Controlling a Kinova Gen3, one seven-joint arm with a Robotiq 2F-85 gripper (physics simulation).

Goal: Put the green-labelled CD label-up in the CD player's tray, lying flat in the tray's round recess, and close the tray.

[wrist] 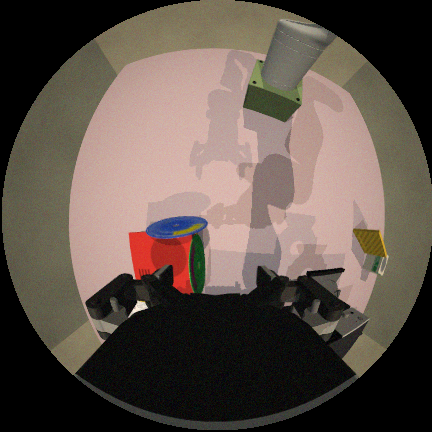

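Pixels of known places: gripper, fingertip midpoint: (214, 275); arm's base, origin of the base link: (278, 77).
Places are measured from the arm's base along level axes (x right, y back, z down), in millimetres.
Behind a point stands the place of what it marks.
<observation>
The green-labelled CD (199, 264) @(x 116, y -449, z 77 mm) shows nearly edge-on as a narrow green oval with a purple patch, at the right side of a red box (141, 250) @(x 226, y -435, z 44 mm), left of the middle of the view. Part of the CD player (354, 320) @(x -285, y -565, z -44 mm) shows at the lower right, behind the right finger. Its tray (326, 274) @(x -117, y -429, z -7 mm) sticks out, with its dark front edge and a piece of the recess in view; the rest is hidden by the finger and the gripper body. My gripper (214, 275) @(x 92, y -411, z -69 mm) is open with nothing between the fingers. The green CD and the red box appear beyond the left finger.
A blue disc (176, 227) @(x 164, y -381, z 51 mm) with a yellow patch is at the red box's far edge. A white piece (139, 307) @(x 274, y -639, z 126 mm) shows behind the left finger. A yellow striped block (371, 242) @(x -403, y -364, z 54 mm) and a small white-and-green object (375, 264) @(x -496, y -443, z 56 mm) are at the right. The arm's green base (271, 102) @(x 5, y -56, z 57 mm) stands at the top.
</observation>
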